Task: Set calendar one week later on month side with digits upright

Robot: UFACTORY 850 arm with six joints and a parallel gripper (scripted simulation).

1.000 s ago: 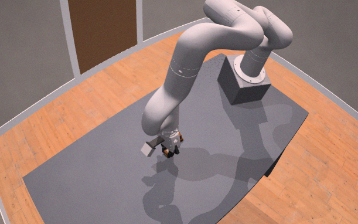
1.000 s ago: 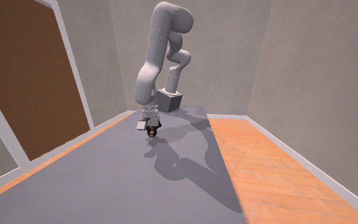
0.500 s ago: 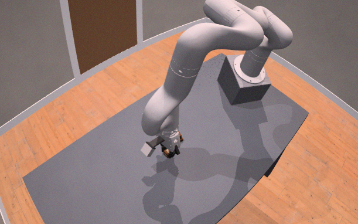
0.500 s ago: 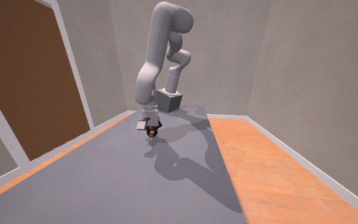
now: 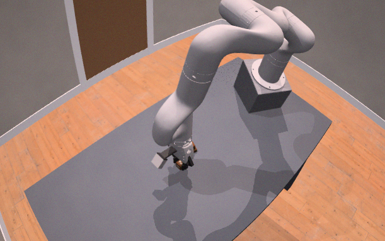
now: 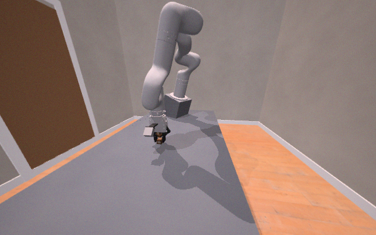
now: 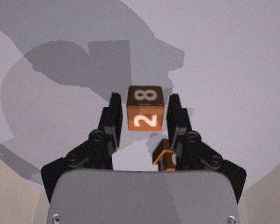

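Now: hand 20 mm above the number cube. Round my hand: brown wooden calendar tray 90 mm behind, 60 mm to the right, 20 mm below.
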